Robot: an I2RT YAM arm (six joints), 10 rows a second.
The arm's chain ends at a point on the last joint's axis. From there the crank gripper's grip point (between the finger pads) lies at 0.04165 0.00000 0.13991 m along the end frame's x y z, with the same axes.
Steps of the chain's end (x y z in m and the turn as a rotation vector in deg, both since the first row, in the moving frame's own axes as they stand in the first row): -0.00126 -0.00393 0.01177 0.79 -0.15 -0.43; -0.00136 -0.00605 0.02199 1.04 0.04 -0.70; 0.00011 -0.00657 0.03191 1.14 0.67 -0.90; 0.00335 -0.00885 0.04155 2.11 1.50 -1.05; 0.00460 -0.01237 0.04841 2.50 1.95 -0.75
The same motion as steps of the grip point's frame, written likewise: -0.00163 -0.00617 0.01186 0.79 -0.15 -0.43; -0.00128 -0.00910 0.02193 1.04 0.04 -0.70; 0.00172 -0.01002 0.03138 1.14 0.67 -0.90; 0.00694 -0.01478 0.04030 2.11 1.50 -1.05; 0.00929 -0.01902 0.04677 2.50 1.95 -0.75
